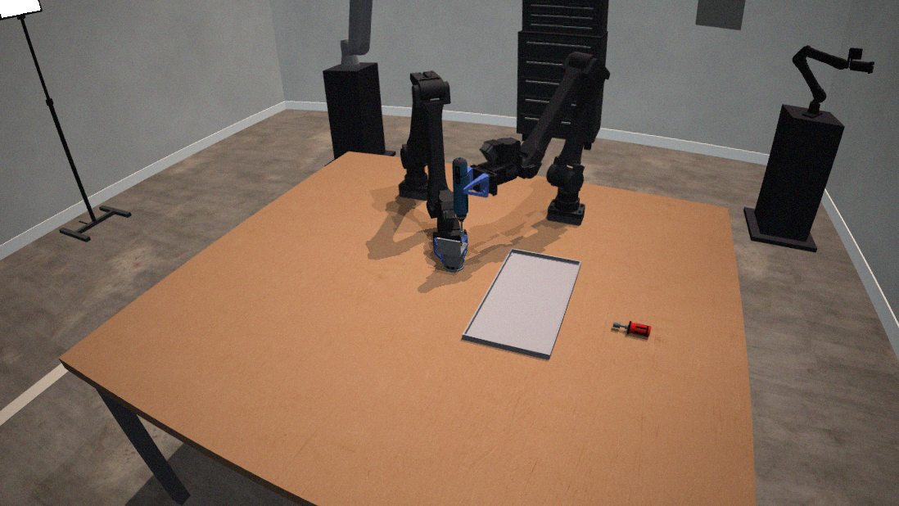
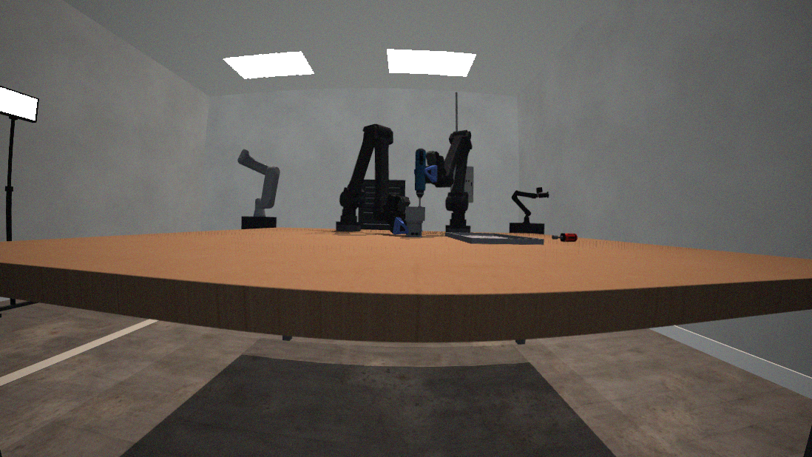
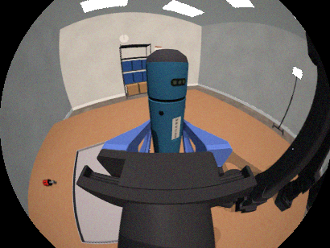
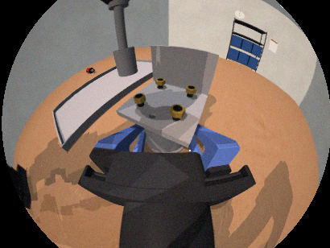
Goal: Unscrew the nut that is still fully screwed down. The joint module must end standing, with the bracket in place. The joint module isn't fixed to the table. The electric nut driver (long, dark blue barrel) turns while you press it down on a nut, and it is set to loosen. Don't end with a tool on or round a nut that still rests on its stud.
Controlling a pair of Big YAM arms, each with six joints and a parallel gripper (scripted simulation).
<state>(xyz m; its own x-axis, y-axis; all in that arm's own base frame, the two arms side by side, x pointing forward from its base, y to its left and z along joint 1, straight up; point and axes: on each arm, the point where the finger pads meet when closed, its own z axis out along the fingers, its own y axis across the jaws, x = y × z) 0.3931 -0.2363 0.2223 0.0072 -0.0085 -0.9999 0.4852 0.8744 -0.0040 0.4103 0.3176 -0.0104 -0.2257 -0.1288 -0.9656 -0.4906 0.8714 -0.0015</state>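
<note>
Right now my right hand is 10 mm below the joint module. From my right hand the other things lie so: flat grey tray (250 mm to the left, 80 mm ahead, 20 mm below); then red-handled tool (540 mm to the left, 130 mm ahead, 10 mm below); then grey bracket (50 mm above).
</note>
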